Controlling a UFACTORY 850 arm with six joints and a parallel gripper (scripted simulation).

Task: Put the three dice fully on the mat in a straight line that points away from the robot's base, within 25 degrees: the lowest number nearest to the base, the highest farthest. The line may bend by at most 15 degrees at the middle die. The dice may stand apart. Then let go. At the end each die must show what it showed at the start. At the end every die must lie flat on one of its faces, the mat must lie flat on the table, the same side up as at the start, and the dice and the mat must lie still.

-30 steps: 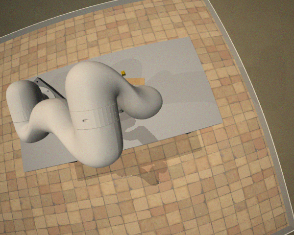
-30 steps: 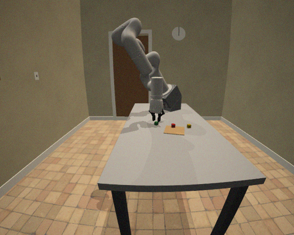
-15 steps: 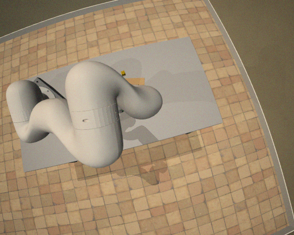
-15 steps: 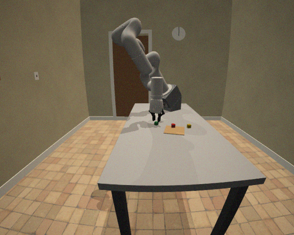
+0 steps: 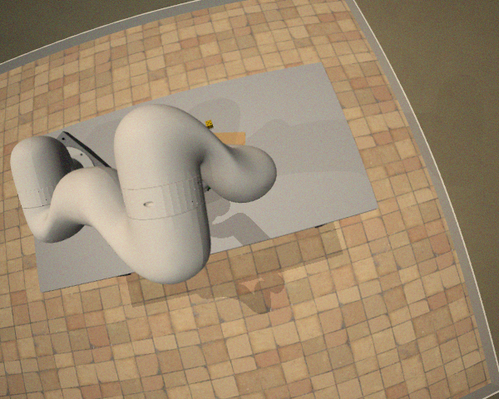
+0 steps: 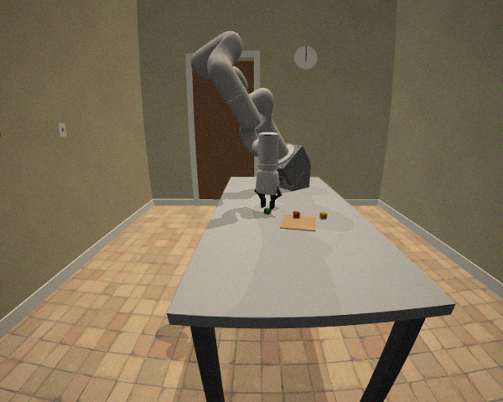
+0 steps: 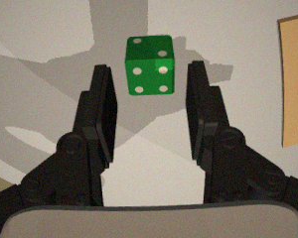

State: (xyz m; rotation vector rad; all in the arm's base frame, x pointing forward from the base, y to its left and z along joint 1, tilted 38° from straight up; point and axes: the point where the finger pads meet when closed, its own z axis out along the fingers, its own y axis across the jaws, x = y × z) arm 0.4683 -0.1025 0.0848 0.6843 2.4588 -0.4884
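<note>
My hand is 40 mm above the green die. Round my hand: red die (120 mm to the left, 70 mm ahead, 30 mm below); yellow die (240 mm to the left, 80 mm ahead, 40 mm below); mat (120 mm to the left, 110 mm ahead, 50 mm below).
</note>
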